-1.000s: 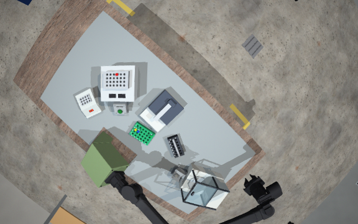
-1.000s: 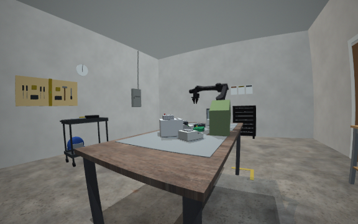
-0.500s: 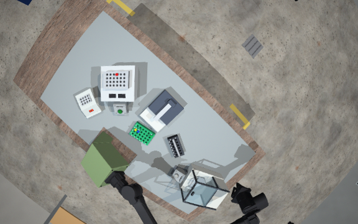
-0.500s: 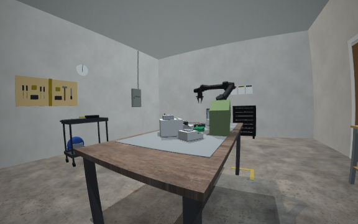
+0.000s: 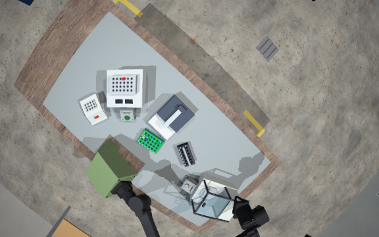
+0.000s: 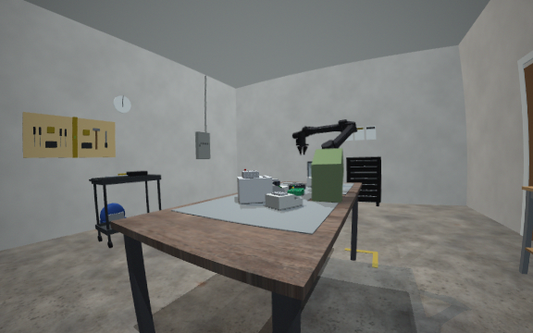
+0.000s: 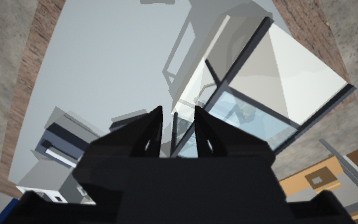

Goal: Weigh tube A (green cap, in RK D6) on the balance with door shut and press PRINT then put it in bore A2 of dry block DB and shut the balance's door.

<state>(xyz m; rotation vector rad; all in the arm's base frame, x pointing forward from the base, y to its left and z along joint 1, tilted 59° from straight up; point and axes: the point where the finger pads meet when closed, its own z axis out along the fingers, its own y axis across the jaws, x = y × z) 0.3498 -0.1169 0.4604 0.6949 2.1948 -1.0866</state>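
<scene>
Right now the sliding door is 15 cm behind my hand, 7 cm below it and 3 cm to the left of it. Round my hand: magnet block MG: 28 cm to the left, 26 cm below, 6 cm behind; then white print key: 21 cm below, 19 cm behind, 14 cm to the left; then balance pan: 20 cm below, 14 cm behind, 1 cm to the left.
</scene>
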